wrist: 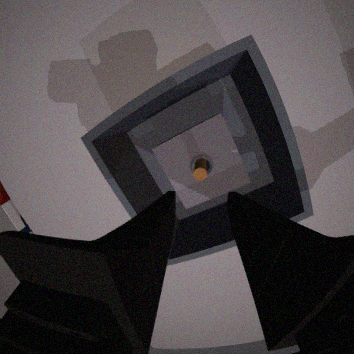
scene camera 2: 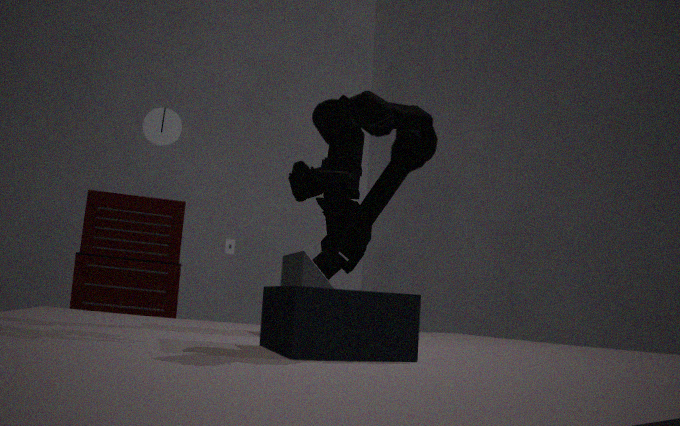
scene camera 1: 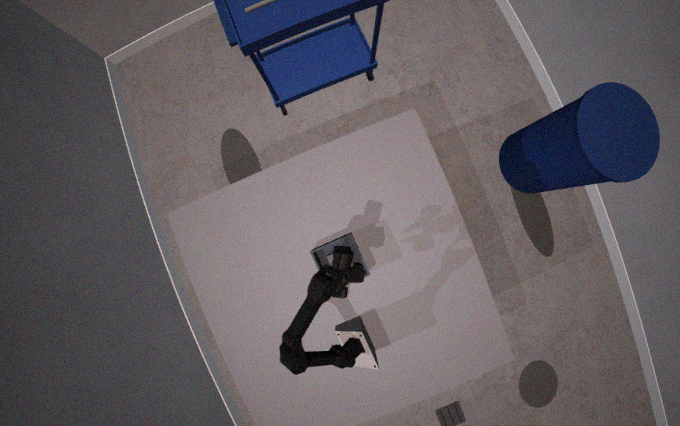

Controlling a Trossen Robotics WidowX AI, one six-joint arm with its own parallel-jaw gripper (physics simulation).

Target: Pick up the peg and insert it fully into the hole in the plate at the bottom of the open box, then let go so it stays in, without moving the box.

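Places are measured from the arm's base along level axes (x ahead, y left, z up), in centimetres.
Where they show: gripper, fingertip midpoint: (wrist: 201, 198) (scene camera 2: 333, 250); arm's base, origin of the base link: (scene camera 2: 314, 275) (scene camera 1: 357, 344).
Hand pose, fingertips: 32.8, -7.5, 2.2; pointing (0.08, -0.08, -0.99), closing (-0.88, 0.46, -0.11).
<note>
Things, the pixels of their centre, and the offset from my fingertips, as dx, dy, dz.
- open box, body centre: (wrist: 201, 163) (scene camera 2: 335, 322) (scene camera 1: 340, 261) +0.4, +0.9, -11.2
- pale square plate, body centre: (wrist: 201, 160) +0.4, +0.9, -12.6
- peg, body centre: (wrist: 200, 163) +0.6, +0.8, -11.2
The open box (scene camera 1: 358, 250) (scene camera 2: 341, 326) (wrist: 270, 125) is dark blue-grey and stands on the table under the arm. In the wrist view a pale square plate (wrist: 215, 135) lies at its bottom. The peg (wrist: 200, 173), brown with an orange end, stands in the ringed hole near the plate's middle, its orange end toward the camera. How deep it sits cannot be told. My gripper (scene camera 2: 338, 269) (wrist: 201, 198) is open and empty, above the box rim in scene camera 2, its fingers apart from the peg. The arm hides part of the box in scene camera 1.
The arm's pale mounting plate (scene camera 1: 367, 360) is beside its base. A grey block (scene camera 2: 292, 269) shows behind the box. A blue cart (scene camera 1: 321, 75), a blue barrel (scene camera 1: 617, 130) and a red cabinet (scene camera 2: 127, 240) stand farther off. A red, white and blue object (wrist: 15, 215) shows at the wrist view's left edge.
</note>
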